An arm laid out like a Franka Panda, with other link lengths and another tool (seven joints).
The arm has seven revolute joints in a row. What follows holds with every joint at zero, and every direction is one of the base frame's. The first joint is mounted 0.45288 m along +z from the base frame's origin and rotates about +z. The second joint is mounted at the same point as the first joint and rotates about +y. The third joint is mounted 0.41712 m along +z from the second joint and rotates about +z. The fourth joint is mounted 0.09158 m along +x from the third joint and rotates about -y. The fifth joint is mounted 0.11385 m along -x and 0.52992 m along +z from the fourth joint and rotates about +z. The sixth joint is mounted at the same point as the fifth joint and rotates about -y. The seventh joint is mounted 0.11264 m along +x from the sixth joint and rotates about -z. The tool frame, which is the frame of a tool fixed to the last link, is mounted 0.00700 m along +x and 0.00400 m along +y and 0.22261 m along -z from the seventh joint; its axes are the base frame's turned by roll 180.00, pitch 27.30 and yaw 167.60 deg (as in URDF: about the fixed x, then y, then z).
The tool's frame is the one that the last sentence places.
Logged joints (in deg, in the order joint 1, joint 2, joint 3, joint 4, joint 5, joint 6, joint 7), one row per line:
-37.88, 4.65, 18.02, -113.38, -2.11, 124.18, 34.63
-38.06, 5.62, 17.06, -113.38, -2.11, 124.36, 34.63
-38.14, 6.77, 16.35, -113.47, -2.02, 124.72, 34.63
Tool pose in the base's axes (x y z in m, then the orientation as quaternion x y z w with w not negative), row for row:
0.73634, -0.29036, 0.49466, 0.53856, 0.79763, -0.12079, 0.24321
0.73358, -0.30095, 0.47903, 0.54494, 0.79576, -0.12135, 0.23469
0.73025, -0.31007, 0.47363, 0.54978, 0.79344, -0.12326, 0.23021
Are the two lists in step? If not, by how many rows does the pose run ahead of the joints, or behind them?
The pose runs 1 row ahead of the joints: the pose in row i belongs to the joints in row i + 1.
